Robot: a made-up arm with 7 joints. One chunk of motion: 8 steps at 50 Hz.
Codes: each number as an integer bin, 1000 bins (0 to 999) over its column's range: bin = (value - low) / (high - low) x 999, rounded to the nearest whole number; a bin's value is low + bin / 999 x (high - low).
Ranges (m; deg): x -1.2..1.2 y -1.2..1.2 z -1.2..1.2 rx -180..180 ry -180..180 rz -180..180
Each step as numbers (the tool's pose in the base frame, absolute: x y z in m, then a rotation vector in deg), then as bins.
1 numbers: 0.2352 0.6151 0.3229 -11.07 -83.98 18.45
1 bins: 597 756 634 469 266 551
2 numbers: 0.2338 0.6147 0.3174 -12.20 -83.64 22.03
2 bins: 597 755 632 466 267 561
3 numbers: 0.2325 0.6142 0.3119 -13.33 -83.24 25.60
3 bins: 596 755 629 463 269 571
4 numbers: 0.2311 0.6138 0.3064 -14.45 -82.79 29.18
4 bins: 596 755 627 459 270 580
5 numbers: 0.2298 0.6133 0.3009 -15.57 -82.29 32.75
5 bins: 595 755 625 456 271 590
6 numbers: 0.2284 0.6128 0.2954 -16.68 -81.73 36.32
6 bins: 595 755 622 453 273 600
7 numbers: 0.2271 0.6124 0.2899 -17.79 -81.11 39.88
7 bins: 594 754 620 450 274 610
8 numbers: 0.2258 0.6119 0.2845 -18.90 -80.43 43.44
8 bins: 593 754 618 447 276 620
